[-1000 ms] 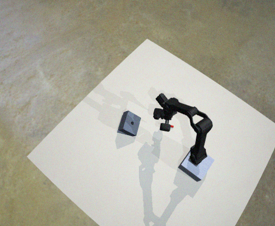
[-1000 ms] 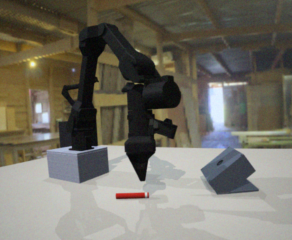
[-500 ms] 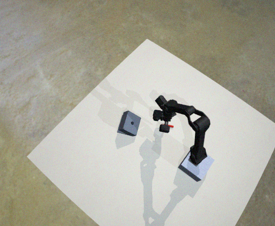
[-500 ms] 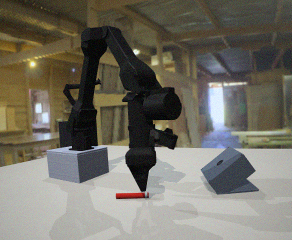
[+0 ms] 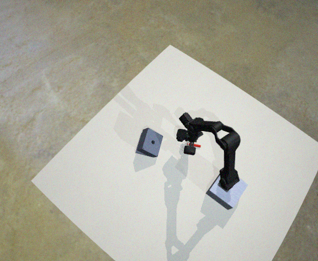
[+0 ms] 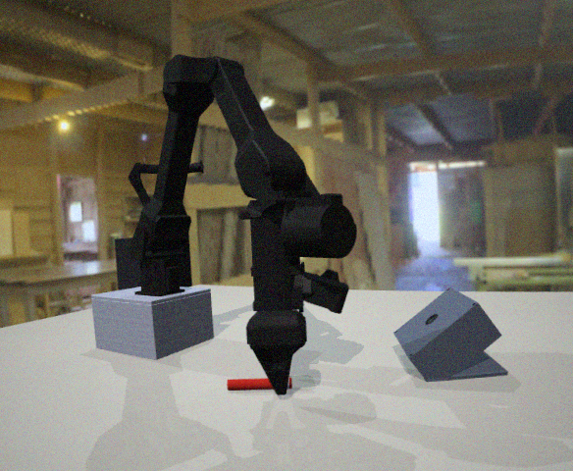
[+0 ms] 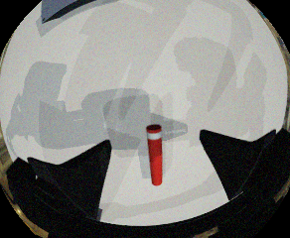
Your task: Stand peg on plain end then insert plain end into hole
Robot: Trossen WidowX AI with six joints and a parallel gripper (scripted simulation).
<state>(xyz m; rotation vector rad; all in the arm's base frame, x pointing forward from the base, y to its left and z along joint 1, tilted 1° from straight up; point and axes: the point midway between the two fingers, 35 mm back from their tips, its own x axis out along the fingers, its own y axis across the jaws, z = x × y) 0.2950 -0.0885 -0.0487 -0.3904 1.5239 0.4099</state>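
Now: gripper tip 1 cm past the red peg. Also, from my gripper tip: grey sloped panel (17 cm ahead, 15 cm to the left, 3 cm above).
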